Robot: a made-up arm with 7 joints. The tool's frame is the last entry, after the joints.
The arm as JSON. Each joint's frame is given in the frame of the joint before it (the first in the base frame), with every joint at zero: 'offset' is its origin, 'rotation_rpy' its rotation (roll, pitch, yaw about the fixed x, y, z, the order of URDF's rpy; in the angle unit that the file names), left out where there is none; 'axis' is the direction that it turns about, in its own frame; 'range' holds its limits. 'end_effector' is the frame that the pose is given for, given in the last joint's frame.
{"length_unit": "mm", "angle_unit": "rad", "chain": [
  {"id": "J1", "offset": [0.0, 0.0, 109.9], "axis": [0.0, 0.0, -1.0], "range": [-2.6, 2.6]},
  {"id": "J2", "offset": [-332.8, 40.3, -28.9], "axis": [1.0, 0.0, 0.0], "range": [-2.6, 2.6]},
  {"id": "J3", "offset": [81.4, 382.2, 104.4], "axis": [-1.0, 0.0, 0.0], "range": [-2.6, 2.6]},
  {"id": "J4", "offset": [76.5, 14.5, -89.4], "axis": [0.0, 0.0, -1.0], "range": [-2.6, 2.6]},
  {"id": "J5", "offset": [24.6, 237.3, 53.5], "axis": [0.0, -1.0, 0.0], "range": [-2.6, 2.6]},
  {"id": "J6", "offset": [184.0, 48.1, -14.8], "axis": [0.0, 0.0, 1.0], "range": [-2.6, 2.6]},
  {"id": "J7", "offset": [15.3, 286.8, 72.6], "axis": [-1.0, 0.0, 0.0], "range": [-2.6, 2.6]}
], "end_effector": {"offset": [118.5, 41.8, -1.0]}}
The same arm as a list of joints. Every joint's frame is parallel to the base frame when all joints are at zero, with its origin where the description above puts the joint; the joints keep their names.
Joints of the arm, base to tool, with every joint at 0 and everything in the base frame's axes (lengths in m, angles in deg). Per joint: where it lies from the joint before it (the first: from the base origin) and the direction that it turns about. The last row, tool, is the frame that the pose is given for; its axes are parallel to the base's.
J1: axis -z origin 0 0 0.1099
J2: axis +x origin -0.3328 0.0403 -0.0289
J3: axis -x origin 0.0814 0.3822 0.1044
J4: axis -z origin 0.0765 0.0145 -0.0894
J5: axis -y origin 0.0246 0.2373 0.0535
J6: axis +z origin 0.184 0.0481 -0.0148
J7: axis -x origin 0.0153 0.2868 0.0726
tool: origin 0.1185 0.0418 -0.001
Joint limits (deg, base to tool): -148.97..148.97 -148.97..148.97 -148.97..148.97 -148.97..148.97 -148.97..148.97 -148.97..148.97 -148.97..148.97

